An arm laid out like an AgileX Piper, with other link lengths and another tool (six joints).
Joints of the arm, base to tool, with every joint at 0 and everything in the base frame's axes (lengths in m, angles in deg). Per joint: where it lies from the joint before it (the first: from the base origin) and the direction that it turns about. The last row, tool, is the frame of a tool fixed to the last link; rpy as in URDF.
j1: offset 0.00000 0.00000 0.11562 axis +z
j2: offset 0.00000 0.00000 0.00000 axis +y
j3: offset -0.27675 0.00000 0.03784 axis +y
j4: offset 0.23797 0.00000 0.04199 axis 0.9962 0 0.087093
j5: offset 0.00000 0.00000 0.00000 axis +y
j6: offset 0.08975 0.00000 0.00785 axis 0.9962 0 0.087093
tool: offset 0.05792 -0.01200 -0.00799 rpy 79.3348 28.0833 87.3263
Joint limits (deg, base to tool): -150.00..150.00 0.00..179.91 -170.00..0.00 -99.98..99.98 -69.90..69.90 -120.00..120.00
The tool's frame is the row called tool.
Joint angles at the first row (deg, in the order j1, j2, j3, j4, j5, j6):
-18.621 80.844 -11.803 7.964 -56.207 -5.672
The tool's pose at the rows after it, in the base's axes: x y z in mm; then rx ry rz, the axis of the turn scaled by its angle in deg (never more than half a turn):
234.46 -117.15 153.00 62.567 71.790 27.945
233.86 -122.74 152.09 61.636 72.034 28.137
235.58 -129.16 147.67 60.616 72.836 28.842
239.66 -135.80 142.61 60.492 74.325 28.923
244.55 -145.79 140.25 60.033 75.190 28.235
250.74 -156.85 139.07 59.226 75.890 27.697
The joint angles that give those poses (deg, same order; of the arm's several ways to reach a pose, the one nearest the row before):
-21.943 81.475 -11.804 4.013 -56.494 -4.412
-25.153 82.505 -11.804 -0.458 -57.923 -2.922
-28.880 85.085 -12.146 -6.076 -60.391 -1.144
-31.341 87.377 -13.465 -9.740 -60.505 -0.401
-33.747 89.555 -15.413 -12.548 -60.506 -0.402
-36.040 91.787 -17.820 -15.414 -60.503 -0.343

